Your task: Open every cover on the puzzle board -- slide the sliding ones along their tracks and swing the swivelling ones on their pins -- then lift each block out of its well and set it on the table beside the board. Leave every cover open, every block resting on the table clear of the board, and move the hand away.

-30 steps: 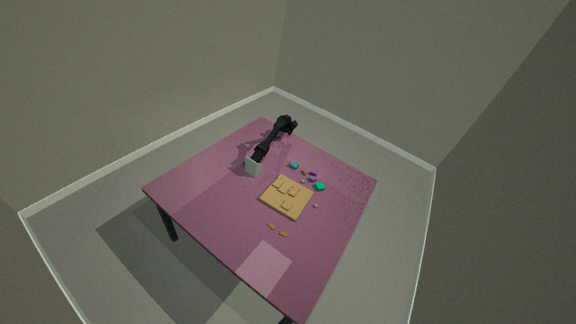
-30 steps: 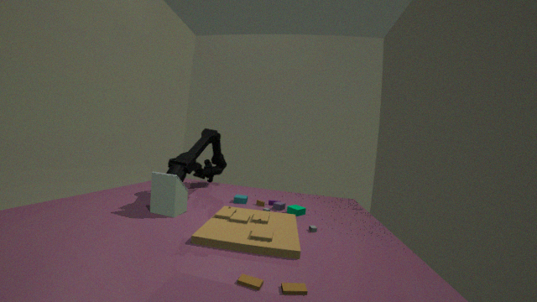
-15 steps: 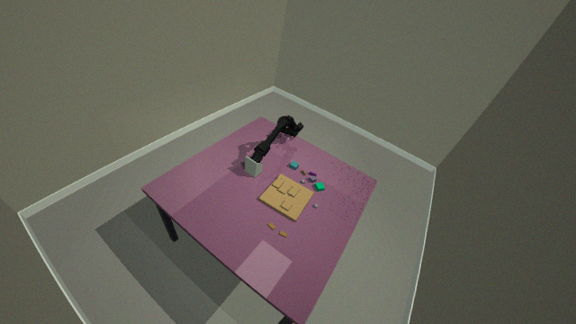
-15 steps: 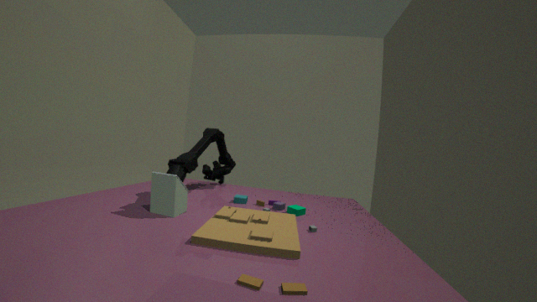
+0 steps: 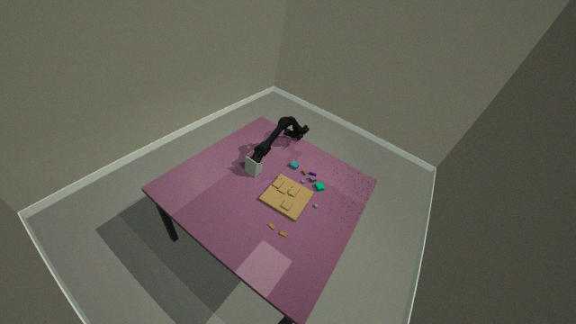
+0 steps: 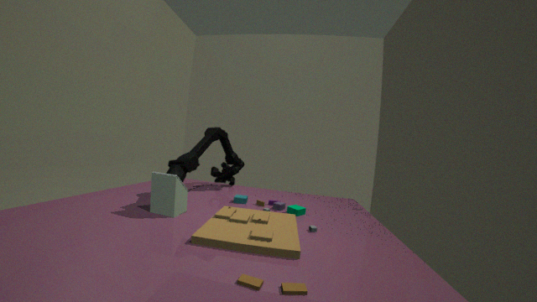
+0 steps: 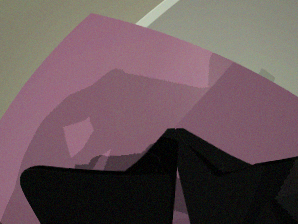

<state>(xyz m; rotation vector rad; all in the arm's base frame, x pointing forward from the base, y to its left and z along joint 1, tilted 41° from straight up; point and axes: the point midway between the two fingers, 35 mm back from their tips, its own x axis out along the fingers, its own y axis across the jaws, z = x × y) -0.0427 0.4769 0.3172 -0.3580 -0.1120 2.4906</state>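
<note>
My gripper tip is now 470 mm short of the purple block, 330 mm to the left of it and 10 mm above it. From my gripper tip the other things lie so: teal block (310 mm to the right, 280 mm ahead, 10 mm below); thin tan bar (380 mm ahead, 320 mm to the right, 10 mm below); green block (550 mm ahead, 370 mm to the right, 10 mm below).
</note>
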